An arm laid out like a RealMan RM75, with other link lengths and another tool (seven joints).
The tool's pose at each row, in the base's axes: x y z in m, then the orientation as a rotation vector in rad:
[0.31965 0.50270 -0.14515 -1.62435 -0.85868 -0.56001]
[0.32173 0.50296 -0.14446 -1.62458 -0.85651 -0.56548]
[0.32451 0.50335 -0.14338 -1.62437 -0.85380 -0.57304]
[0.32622 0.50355 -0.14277 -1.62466 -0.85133 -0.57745]
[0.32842 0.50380 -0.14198 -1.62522 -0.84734 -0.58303]
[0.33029 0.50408 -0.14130 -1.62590 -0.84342 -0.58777]
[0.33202 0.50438 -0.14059 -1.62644 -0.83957 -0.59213]
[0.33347 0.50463 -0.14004 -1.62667 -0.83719 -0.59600]
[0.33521 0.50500 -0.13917 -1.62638 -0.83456 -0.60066]
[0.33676 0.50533 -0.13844 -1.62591 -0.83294 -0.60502]
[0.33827 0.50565 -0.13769 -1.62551 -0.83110 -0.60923]
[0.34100 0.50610 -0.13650 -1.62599 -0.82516 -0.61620]
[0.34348 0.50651 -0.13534 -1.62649 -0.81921 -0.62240]
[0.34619 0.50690 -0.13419 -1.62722 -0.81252 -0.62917]
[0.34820 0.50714 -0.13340 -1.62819 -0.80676 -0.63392]
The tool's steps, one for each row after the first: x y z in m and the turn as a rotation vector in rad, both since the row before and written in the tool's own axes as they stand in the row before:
[0.00186 0.00118 -0.00009 -0.00262 0.00406 -0.00144]
[0.00262 0.00148 -0.00010 -0.00318 0.00564 -0.00229]
[0.00156 0.00095 -0.00008 -0.00223 0.00364 -0.00068]
[0.00201 0.00122 -0.00010 -0.00301 0.00504 -0.00025]
[0.00173 0.00103 -0.00001 -0.00275 0.00450 0.00017]
[0.00167 0.00090 0.00003 -0.00247 0.00432 0.00030]
[0.00136 0.00078 0.00004 -0.00196 0.00332 -0.00047]
[0.00181 0.00080 0.00007 -0.00187 0.00409 -0.00081]
[0.00158 0.00074 0.00008 -0.00156 0.00341 -0.00135]
[0.00156 0.00070 0.00008 -0.00157 0.00343 -0.00112]
[0.00267 0.00138 0.00006 -0.00368 0.00689 0.00025]
[0.00249 0.00121 0.00006 -0.00338 0.00648 0.00067]
[0.00262 0.00140 0.00006 -0.00388 0.00710 0.00088]
[0.00189 0.00108 0.00003 -0.00317 0.00541 0.00139]

